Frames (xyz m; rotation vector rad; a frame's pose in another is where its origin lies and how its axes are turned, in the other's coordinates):
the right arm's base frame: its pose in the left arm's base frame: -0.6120 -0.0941 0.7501 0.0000 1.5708 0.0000
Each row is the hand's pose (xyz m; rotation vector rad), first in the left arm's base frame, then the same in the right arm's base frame.
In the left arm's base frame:
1: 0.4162 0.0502 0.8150 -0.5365 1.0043 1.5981
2: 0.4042 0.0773 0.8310 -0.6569 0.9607 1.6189
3: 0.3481 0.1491 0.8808 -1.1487 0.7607 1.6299
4: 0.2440 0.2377 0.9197 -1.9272 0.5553 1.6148
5: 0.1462 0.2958 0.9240 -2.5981 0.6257 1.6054
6: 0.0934 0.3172 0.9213 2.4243 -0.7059 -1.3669
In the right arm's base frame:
1: -0.0649 0.1443 1.0282 -1.4274 -0.2064 0.7099
2: -0.0809 0.1714 1.0162 -1.5277 -0.2203 0.6458
3: -0.1307 0.2432 0.9601 -1.8988 -0.2839 0.3288
4: -0.1696 0.3318 0.8560 -2.4260 -0.1332 -0.2140
5: -0.1739 0.3899 0.7582 -2.7383 0.3832 -0.6467
6: -0.1712 0.4113 0.7054 -2.7721 0.8017 -0.7732

